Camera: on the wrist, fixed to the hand. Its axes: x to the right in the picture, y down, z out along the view.
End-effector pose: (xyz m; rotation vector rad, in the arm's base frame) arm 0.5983 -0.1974 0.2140 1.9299 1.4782 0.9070
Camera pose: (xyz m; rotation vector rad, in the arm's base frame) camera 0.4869 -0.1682 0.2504 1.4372 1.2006 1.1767
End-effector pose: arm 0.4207 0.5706 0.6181 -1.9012 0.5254 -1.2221
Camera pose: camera 0.3262 0.5436 0.6884 -2.3591 0.8583 -1.2994
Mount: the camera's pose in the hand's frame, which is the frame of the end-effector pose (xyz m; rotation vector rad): 0.0159 -0.0471 -0.1101 -0.5301 0.0611 -0.1040
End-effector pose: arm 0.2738 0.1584 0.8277 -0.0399 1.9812 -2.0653
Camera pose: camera 0.2269 0.2634 0.8647 -0.1904 2.5553 -1.5510
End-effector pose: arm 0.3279 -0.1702 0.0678 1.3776 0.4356 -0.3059
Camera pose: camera 0.3074 -0.0693 0.0046 0.8495 0.5918 -0.2125
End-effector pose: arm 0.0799 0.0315 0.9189 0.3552 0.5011 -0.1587
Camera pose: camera 0.0341 0.0276 0.8072 -0.1847 0.6009 -0.1102
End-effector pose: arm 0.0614 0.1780 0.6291 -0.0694 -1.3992 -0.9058
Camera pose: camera 0.1218 0.0787 0.5963 -0.3688 -1.0834 -1.3370
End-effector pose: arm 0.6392 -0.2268 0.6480 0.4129 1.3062 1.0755
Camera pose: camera 0.5562 -0.2707 0.5720 -0.0848 1.0295 1.2991
